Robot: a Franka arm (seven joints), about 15 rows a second.
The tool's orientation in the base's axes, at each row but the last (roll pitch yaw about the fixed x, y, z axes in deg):
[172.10 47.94 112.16]
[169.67 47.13 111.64]
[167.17 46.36 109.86]
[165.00 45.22 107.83]
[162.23 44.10 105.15]
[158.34 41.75 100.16]
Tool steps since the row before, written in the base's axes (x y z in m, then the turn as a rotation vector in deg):
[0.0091 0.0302 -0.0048 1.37 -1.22 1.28]
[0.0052 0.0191 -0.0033 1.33 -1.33 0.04]
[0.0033 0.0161 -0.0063 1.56 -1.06 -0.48]
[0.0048 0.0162 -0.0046 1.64 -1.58 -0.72]
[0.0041 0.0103 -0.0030 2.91 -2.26 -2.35]
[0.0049 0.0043 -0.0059 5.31 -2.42 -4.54]
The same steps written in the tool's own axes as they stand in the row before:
[0.0200 0.0217 -0.0121 -2.05 0.75 0.47]
[0.0132 0.0134 -0.0071 -1.20 0.51 1.35]
[0.0142 0.0096 -0.0038 -0.71 0.76 1.65]
[0.0131 0.0109 -0.0040 -0.90 0.54 2.14]
[0.0085 0.0076 -0.0018 -0.48 0.97 4.23]
[0.0064 0.0044 0.0041 0.55 2.40 6.97]

